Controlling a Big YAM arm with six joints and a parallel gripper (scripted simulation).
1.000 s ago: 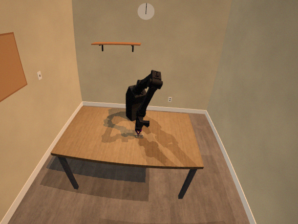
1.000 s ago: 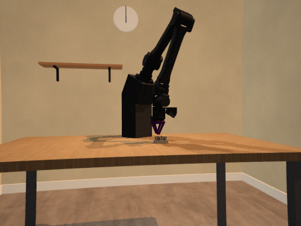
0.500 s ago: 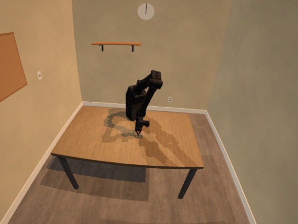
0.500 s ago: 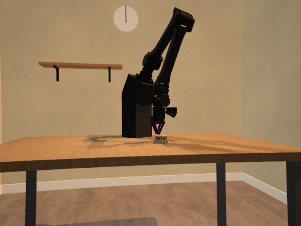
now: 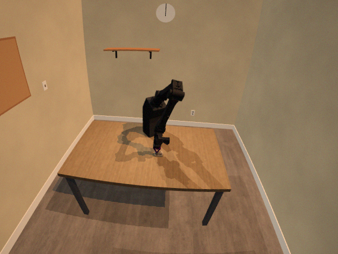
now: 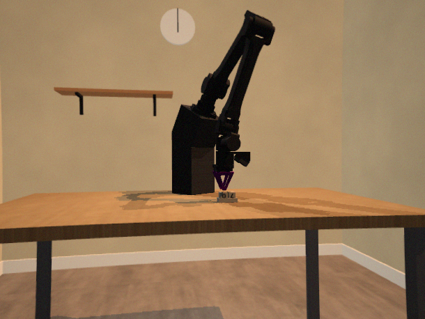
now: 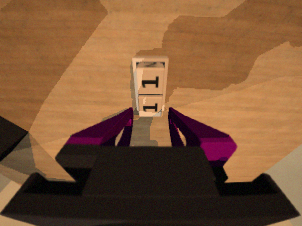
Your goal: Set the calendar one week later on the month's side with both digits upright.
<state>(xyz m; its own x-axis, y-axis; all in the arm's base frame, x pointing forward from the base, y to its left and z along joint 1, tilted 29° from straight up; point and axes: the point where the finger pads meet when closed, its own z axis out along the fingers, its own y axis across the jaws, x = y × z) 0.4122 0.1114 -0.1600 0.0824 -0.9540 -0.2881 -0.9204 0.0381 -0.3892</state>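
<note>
Right now my hand is 50 mm above the tray and 20 mm to the right of it.
</note>
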